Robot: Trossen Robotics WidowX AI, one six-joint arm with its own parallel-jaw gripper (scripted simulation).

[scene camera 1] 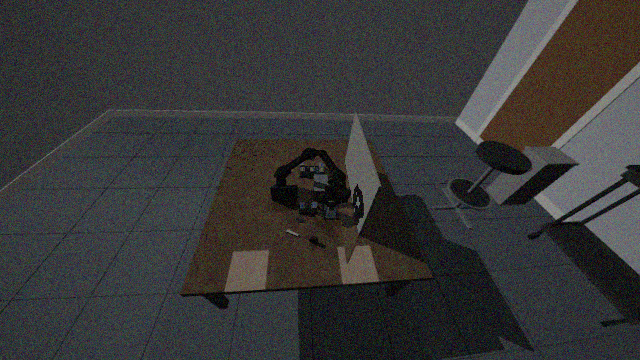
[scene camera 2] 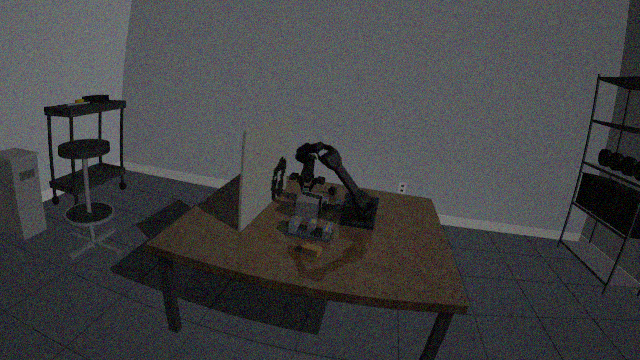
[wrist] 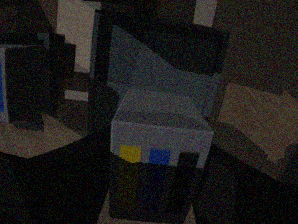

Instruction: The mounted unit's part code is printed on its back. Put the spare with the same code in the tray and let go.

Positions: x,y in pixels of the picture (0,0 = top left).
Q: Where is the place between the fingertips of the gripper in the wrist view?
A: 154,135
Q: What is the gripper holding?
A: A grey spare block.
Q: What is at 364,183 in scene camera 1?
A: A white panel.
